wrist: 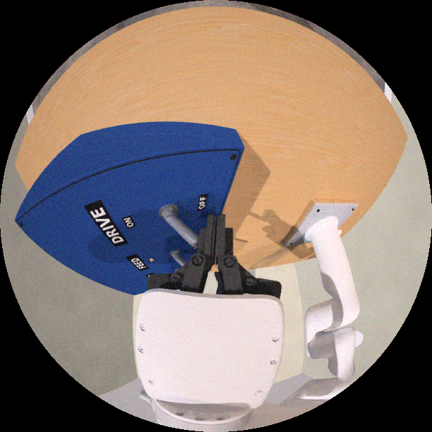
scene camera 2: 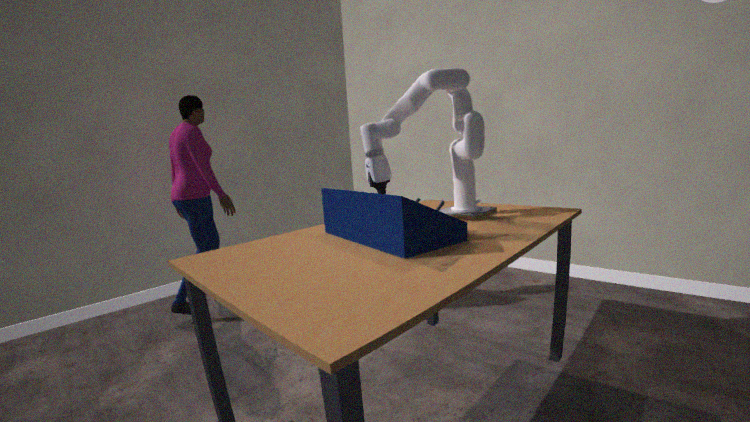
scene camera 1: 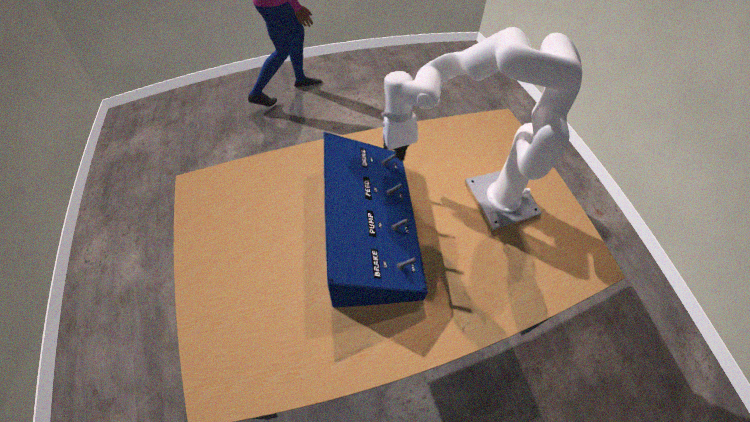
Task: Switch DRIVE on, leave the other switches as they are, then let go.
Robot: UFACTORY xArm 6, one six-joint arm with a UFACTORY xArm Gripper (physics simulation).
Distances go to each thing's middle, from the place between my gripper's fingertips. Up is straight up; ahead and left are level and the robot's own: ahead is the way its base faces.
Now: hand 16 cm to the right of the blue switch panel (scene camera 1: 364,250), 15 cm short of it and 3 cm above it.
